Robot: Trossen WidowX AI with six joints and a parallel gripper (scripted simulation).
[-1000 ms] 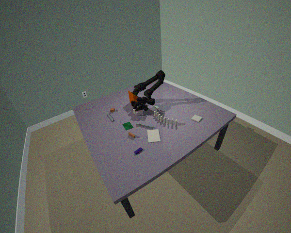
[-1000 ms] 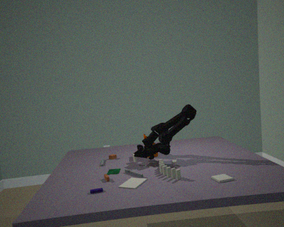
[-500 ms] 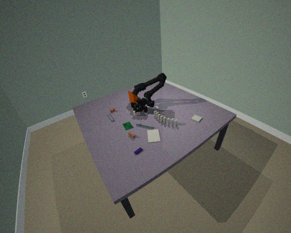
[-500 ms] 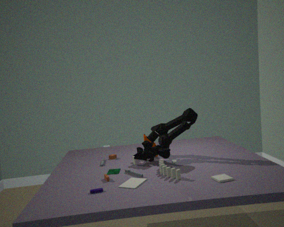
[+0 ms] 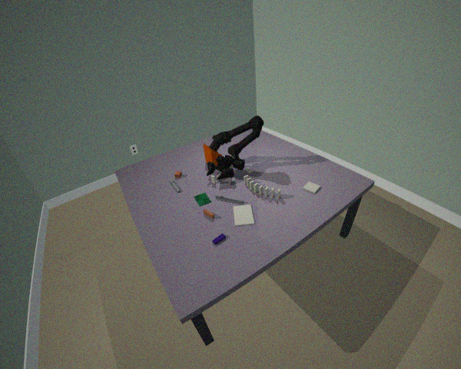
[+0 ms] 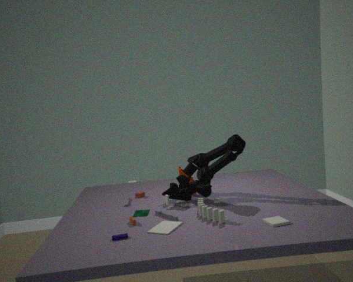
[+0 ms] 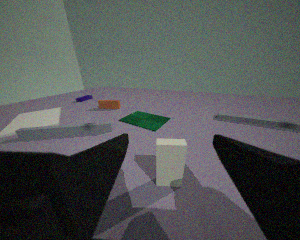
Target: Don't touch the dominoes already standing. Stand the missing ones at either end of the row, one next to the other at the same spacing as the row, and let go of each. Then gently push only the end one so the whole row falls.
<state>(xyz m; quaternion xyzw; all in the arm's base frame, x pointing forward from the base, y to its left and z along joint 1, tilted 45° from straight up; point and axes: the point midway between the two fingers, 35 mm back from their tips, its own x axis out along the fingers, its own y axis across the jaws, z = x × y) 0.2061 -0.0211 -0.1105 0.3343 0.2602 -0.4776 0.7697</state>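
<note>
Right now my gripper tip is 120 mm to the left of the green tile, 100 mm short of it and 50 mm above it. Round my gripper tip: grey rod (200 mm ahead, 40 mm below); cream card (340 mm ahead, 50 mm below); grey bar (210 mm to the right, 120 mm behind, 40 mm below).
</note>
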